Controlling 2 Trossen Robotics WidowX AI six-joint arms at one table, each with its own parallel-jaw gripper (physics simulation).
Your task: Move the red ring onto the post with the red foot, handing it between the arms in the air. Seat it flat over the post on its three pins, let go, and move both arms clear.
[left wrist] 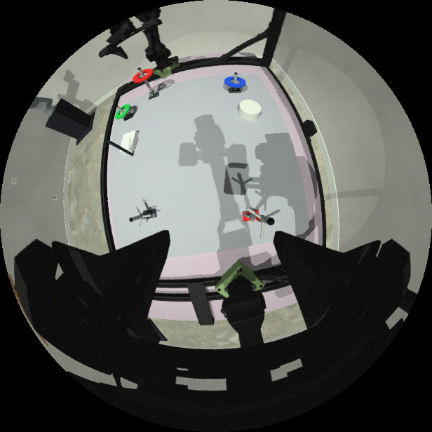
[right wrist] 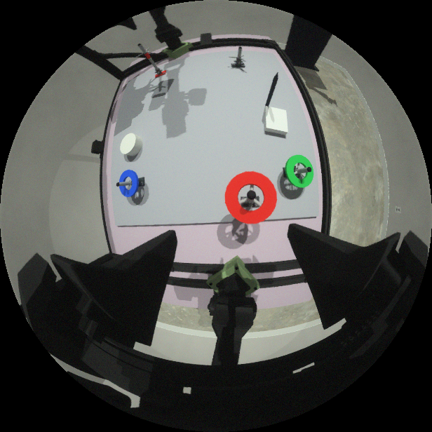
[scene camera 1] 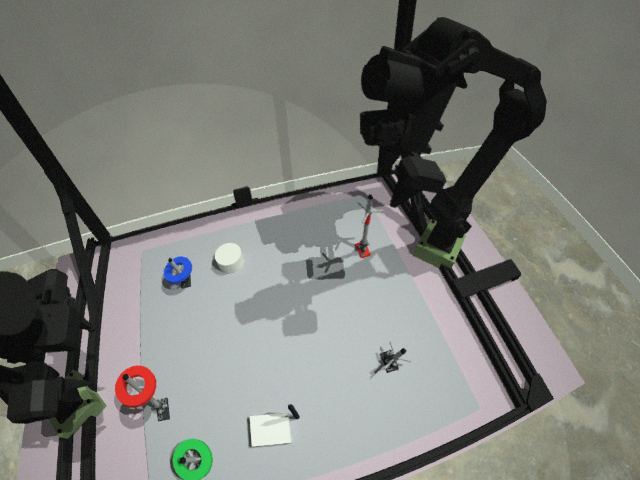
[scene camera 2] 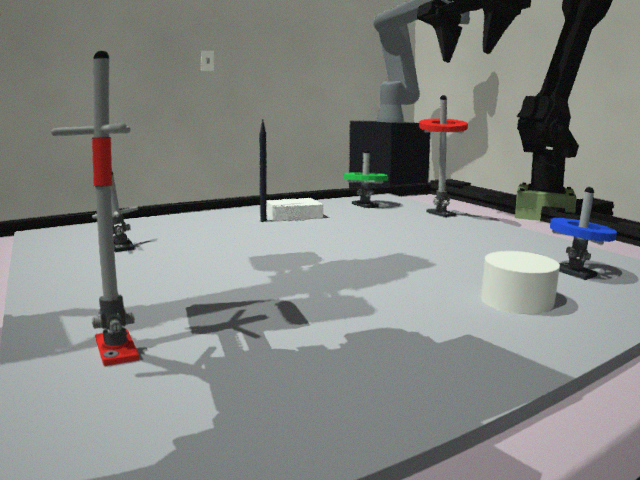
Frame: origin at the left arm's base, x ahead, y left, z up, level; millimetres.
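Where they show: left gripper, fingertip midpoint: [scene camera 1: 385,190]; right gripper, fingertip midpoint: [scene camera 1: 89,355] [scene camera 2: 465,57]; left arm's base at its link origin: [scene camera 1: 442,239]; right arm's base at its link origin: [scene camera 1: 65,401] [scene camera 2: 546,189].
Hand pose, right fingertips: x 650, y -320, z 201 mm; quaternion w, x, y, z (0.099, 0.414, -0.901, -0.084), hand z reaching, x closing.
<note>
Things, the pixels of their top centre, and the offset from my right fingertips. "pt": a spot on its surface instead.
- red ring at its top centre: [scene camera 2: 443,119] [scene camera 1: 132,384] dx -1, dy +30, dz -91 mm
- tall grey post at a spot on its surface: [scene camera 2: 443,165] pt dx +2, dy +28, dz -159 mm
- post with the red foot, surface spot: [scene camera 2: 107,232] [scene camera 1: 364,228] pt dx -536, dy +157, dz -154 mm
- blue ring at its top centre: [scene camera 2: 583,222] [scene camera 1: 176,268] dx -227, dy -154, dz -182 mm
- green ring at its top centre: [scene camera 2: 365,172] [scene camera 1: 191,459] dx +37, dy +157, dz -182 mm
- white cylinder at its top centre: [scene camera 2: 522,261] [scene camera 1: 227,253] dx -334, dy -90, dz -200 mm
- white block at its top centre: [scene camera 2: 293,202] [scene camera 1: 269,429] dx -87, dy +227, dz -215 mm
- upright dark rod at its top centre: [scene camera 2: 262,119] [scene camera 1: 289,404] dx -135, dy +251, dz -95 mm
- ringless dark-footed post at a spot on its surface: [scene camera 1: 387,360] pt dx -316, dy +338, dz -210 mm
The red ring [scene camera 1: 150,387] [scene camera 2: 430,127] [left wrist: 136,78] [right wrist: 232,197] lies level high around a tall grey post [scene camera 2: 443,165] with a dark foot. The post with the red foot [scene camera 1: 364,235] [scene camera 2: 107,232] [left wrist: 260,219] [right wrist: 152,62] stands at the back right in scene camera 1; it has a red band and pins above it, and no ring. My right gripper [scene camera 2: 467,56] [right wrist: 233,233] is open and empty, above the red ring's post and apart from it. My left gripper [left wrist: 223,237] is open and empty, high above the table on the red-footed post's side.
A blue ring [scene camera 1: 188,268] [scene camera 2: 563,227] and a green ring [scene camera 1: 206,458] [scene camera 2: 356,177] sit on short posts. A white cylinder [scene camera 1: 228,256] [scene camera 2: 519,284], a white block [scene camera 1: 269,431] [scene camera 2: 294,210], an upright dark rod [scene camera 1: 293,411] [scene camera 2: 263,175] and a ringless dark-footed post [scene camera 1: 387,360] also stand there.
</note>
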